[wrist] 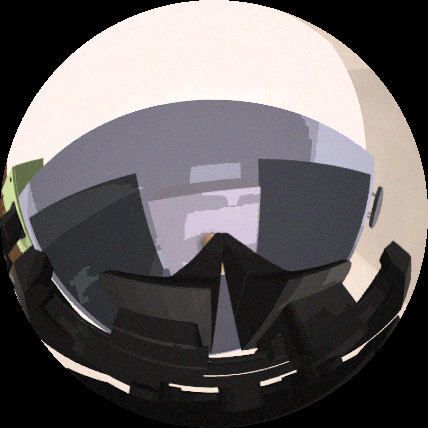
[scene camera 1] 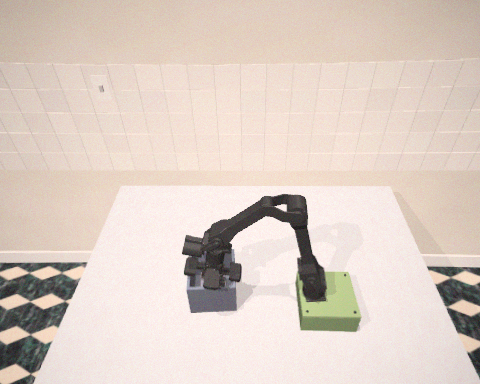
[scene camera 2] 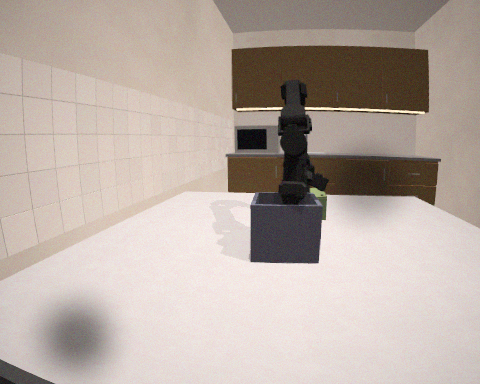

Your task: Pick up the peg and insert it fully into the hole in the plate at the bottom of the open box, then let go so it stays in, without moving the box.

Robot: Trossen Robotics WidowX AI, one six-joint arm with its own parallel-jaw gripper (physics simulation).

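Frame: origin at the arm's base, x back, y right, z up, level; centimetres.
Where they show: gripper, between the fingertips: (wrist: pixel 220 238); arm's base, origin of its link: (scene camera 1: pixel 314 293).
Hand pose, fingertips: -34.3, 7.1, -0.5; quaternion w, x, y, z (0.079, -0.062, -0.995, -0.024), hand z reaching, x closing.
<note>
Things, the pixels of their top centre, and the offset from my fingertips, as dx, dy, dz. Level surfaces: height alone.
- open box, centre of its top: (wrist: pixel 238 329) (scene camera 2: pixel 285 198) (scene camera 1: pixel 211 268) +0.6, +1.6, +6.1
- plate, centre of its top: (wrist: pixel 211 244) +0.6, +1.6, -1.6
- white table, height of its surface: dz -7.7
The open box (scene camera 1: pixel 213 300) (scene camera 2: pixel 285 232) (wrist: pixel 315 210) is dark blue-grey and stands on the table. The plate (wrist: pixel 237 207) at its bottom looks pale lilac in the wrist view. My gripper (wrist: pixel 220 238) points down into the box; its fingertips are together, shut with nothing between them. The tan peg (wrist: pixel 207 241) shows as a small bit just left of the fingertips, low over the plate, and as a thin sliver through the finger gap. The fingers cover most of the peg and the hole, so how deep the peg sits cannot be told. Both scene views hide the fingertips and peg.
The arm's base stands on a green block (scene camera 1: pixel 337 300) (scene camera 2: pixel 321 205) (wrist: pixel 17 185), to the right of the box in scene camera 1. The box walls surround the fingers closely. The white table (scene camera 1: pixel 150 350) (scene camera 2: pixel 200 310) carries the box and block.
</note>
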